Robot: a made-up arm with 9 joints.
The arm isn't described. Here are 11 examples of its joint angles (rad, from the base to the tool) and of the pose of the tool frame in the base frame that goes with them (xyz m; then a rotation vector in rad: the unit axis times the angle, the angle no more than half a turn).
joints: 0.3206 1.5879 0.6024 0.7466 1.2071 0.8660 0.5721 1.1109 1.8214
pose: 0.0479 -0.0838 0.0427 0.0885 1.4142 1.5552
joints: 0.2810 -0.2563 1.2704 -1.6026 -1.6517 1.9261 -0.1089 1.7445 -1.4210
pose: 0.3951 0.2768 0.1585 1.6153 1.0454 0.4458
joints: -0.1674 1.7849 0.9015 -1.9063 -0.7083 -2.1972 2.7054 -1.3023 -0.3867
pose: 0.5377 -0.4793 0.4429 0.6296 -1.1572 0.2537
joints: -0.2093 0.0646 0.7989 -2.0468 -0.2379 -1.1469 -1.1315 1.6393 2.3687
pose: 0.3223 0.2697 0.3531 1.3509 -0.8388 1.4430
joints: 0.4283 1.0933 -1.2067 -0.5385 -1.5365 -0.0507 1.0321 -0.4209 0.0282
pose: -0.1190 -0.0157 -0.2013 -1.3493 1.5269 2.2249
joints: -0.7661 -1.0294 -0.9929 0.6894 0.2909 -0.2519 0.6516 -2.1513 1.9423
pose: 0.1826 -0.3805 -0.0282 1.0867 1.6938 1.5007
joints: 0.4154 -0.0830 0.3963 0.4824 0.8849 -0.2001 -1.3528 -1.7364 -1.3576
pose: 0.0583 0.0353 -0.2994 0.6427 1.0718 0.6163
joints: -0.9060 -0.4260 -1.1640 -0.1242 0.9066 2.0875 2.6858 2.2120 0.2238
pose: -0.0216 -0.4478 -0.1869 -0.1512 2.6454 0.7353
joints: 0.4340 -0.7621 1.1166 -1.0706 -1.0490 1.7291 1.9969 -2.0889 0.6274
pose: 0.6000 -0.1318 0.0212 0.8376 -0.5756 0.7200
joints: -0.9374 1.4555 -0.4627 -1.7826 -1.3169 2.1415 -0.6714 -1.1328 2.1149
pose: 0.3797 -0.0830 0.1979 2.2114 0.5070 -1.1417
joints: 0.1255 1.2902 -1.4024 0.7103 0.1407 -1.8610 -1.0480 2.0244 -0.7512
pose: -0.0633 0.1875 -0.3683 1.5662 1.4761 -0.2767
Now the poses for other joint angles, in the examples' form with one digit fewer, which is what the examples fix.
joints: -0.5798 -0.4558 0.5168 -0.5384 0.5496 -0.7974 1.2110 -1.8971 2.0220
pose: -0.012 -0.050 0.057 -1.250 1.299 -1.009
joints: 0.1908 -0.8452 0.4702 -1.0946 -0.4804 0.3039 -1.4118 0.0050 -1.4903
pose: 0.072 -0.141 0.205 -0.675 -1.716 -0.613
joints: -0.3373 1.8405 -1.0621 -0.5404 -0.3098 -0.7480 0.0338 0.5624 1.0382
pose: -0.166 0.022 0.201 2.775 0.519 1.109
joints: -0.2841 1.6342 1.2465 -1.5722 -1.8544 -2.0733 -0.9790 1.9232 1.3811
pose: 0.531 -0.203 0.082 1.602 -1.333 -0.603
